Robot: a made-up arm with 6 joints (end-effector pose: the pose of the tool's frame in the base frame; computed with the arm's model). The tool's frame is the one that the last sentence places. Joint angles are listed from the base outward.
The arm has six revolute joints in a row. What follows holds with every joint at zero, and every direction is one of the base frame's. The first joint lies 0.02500 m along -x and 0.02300 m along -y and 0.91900 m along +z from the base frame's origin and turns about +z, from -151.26 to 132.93 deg. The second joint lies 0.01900 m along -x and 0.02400 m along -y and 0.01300 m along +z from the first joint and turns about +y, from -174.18 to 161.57 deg. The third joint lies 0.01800 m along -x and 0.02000 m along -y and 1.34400 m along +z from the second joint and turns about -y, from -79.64 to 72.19 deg. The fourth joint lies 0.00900 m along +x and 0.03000 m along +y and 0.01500 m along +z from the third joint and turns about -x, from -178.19 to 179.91 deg. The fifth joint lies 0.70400 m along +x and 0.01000 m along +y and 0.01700 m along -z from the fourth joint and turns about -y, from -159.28 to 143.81 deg. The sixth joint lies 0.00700 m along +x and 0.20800 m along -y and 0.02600 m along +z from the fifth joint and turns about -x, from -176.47 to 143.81 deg. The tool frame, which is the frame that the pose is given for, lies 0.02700 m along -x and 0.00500 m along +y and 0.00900 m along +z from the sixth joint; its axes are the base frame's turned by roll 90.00, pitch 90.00 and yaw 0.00 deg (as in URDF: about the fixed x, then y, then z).
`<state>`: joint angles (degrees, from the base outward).
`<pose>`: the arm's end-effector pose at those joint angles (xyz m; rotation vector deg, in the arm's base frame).
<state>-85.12 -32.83 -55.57 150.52 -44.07 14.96</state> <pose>0.1316 0.0525 1.8562 100.19 3.93 121.44</pose>
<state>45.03 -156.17 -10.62 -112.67 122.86 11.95</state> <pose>-0.8356 -0.6819 0.2053 -44.93 -37.37 -87.39</pose>
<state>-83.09 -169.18 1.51 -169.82 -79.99 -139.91</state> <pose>0.0460 0.9637 -0.2453 -39.37 -121.35 79.71</pose>
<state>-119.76 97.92 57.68 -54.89 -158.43 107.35</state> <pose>-0.9955 -1.5152 0.1681 62.04 97.45 -4.27</pose>
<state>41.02 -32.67 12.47 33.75 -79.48 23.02</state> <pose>-0.1623 -0.3639 2.6690 10.22 52.37 -90.53</pose>
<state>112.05 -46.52 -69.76 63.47 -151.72 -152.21</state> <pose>0.1892 -0.2081 1.7248 123.85 47.80 -68.12</pose>
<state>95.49 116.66 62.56 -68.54 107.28 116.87</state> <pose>-0.1187 1.4317 -0.3288 29.14 -8.95 -73.38</pose>
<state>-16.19 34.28 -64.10 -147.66 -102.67 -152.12</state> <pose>0.5221 -0.0136 1.3370 46.88 52.97 -62.31</pose>
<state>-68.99 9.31 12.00 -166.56 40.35 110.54</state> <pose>0.4498 -0.7689 2.2796 -137.22 -27.79 50.86</pose>
